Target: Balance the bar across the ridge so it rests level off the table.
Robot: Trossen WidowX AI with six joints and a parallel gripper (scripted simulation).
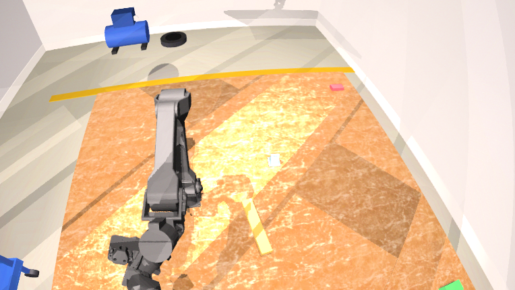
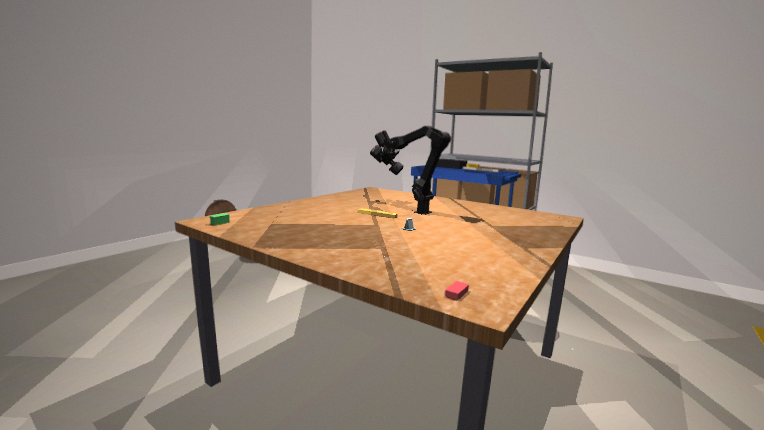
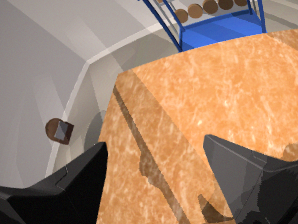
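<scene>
Now: gripper tip 340 mm short of the bar, 200 mm to the right of it and 180 mm above it. The rest, counted from my gripper tip: green block: 890 mm ahead, 170 mm to the right, 170 mm below; pink block: 890 mm ahead, 830 mm to the left, 180 mm below.
</scene>
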